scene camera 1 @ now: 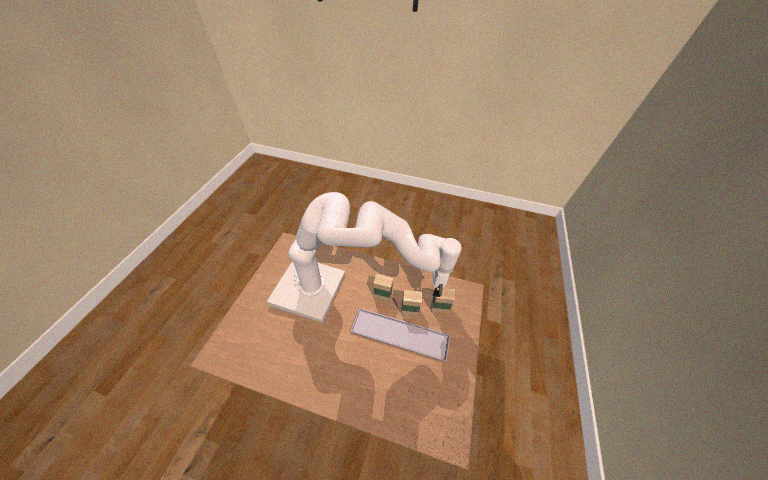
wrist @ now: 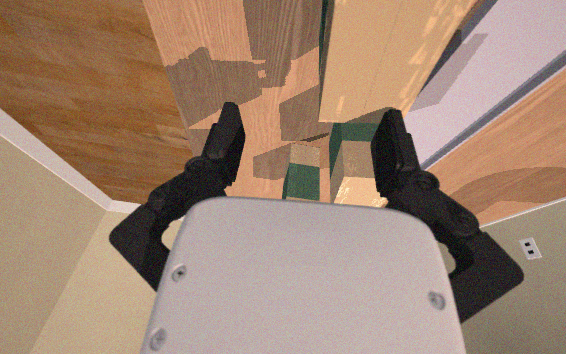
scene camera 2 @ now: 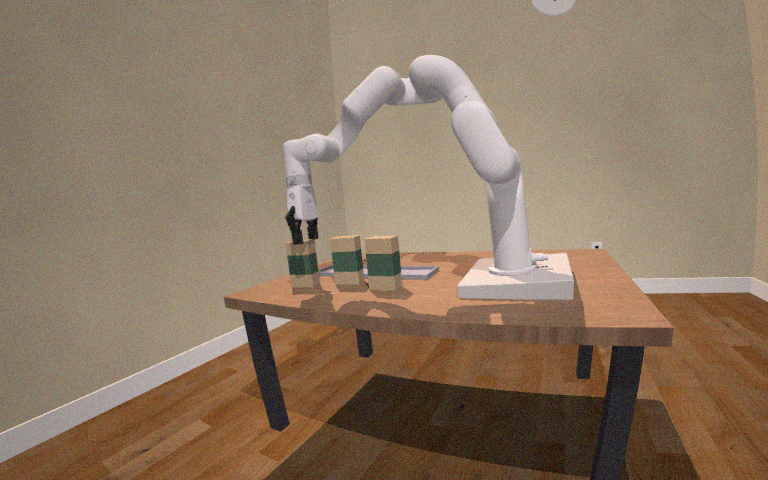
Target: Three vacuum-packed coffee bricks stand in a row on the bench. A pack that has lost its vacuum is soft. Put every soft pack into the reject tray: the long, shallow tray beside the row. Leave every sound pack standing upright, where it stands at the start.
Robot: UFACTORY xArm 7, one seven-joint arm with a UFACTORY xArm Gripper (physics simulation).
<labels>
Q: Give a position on a shallow reject tray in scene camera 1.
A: At 402, 334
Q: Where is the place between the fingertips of my gripper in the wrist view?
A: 308, 123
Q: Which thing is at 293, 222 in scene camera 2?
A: My gripper.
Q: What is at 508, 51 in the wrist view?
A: A shallow reject tray.
</labels>
